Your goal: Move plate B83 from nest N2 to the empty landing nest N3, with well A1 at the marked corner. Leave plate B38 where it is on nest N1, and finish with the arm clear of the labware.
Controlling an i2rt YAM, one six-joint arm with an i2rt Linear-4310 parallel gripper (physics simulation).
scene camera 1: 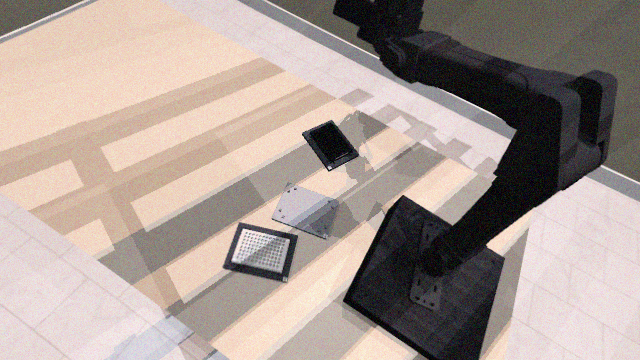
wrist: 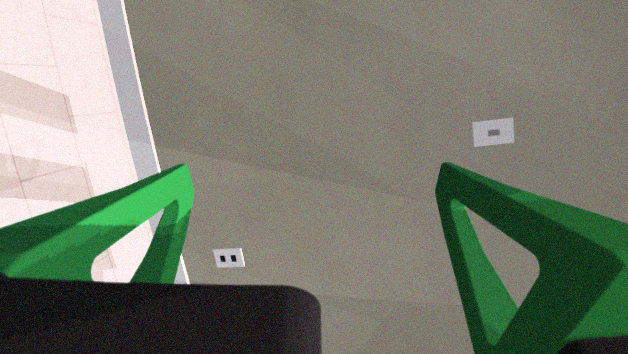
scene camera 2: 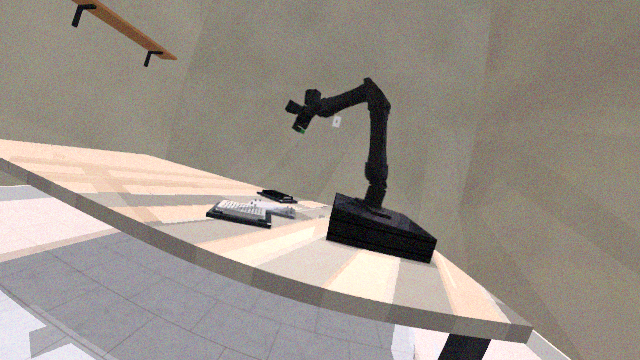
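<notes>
A white multi-well plate [scene camera 1: 262,251] [scene camera 2: 242,208] sits in a dark nest [scene camera 1: 257,271] near the side opposite the wall. A black plate [scene camera 1: 332,140] [scene camera 2: 278,195] sits in another dark nest [scene camera 1: 342,160] toward the wall. Between them lies a silver base with small pegs [scene camera 1: 304,206] [scene camera 2: 276,206], bearing no plate. No labels are readable, so I cannot tell which plate is B83 or B38. A small light mark shows at one corner of each dark nest. My gripper [scene camera 2: 300,131] [wrist: 314,177] is open and empty, high above the table, clear of the labware; its fingers do not show in scene camera 1.
The arm's black base block [scene camera 1: 390,300] [scene camera 2: 380,235] stands on the wooden table [scene camera 2: 280,250], close to the white plate and silver base. A wall shelf [scene camera 2: 125,30] hangs far off. Wall outlets [wrist: 493,132] [wrist: 229,258] show beyond the fingers.
</notes>
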